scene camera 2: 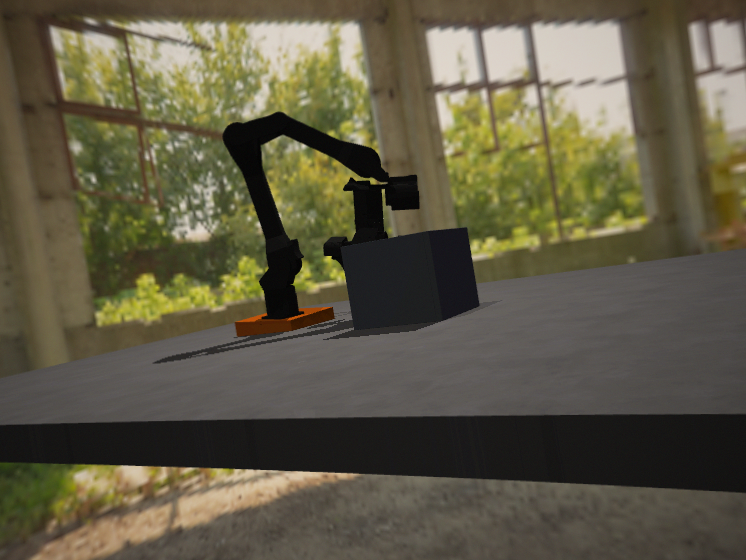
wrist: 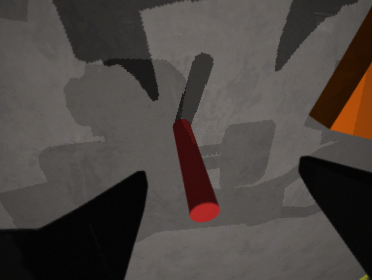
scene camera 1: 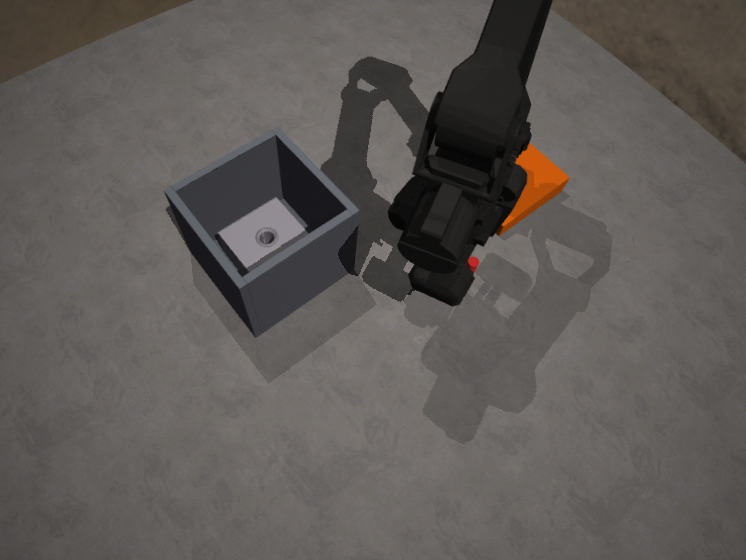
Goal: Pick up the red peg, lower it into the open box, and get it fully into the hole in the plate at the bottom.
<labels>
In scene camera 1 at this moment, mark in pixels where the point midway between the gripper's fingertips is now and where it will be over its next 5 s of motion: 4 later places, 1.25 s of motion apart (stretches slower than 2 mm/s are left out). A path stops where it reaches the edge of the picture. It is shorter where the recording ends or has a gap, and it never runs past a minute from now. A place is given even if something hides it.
My gripper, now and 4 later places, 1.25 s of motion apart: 473, 262; 481, 286; 360, 179; 284, 189; 259, 232
</labels>
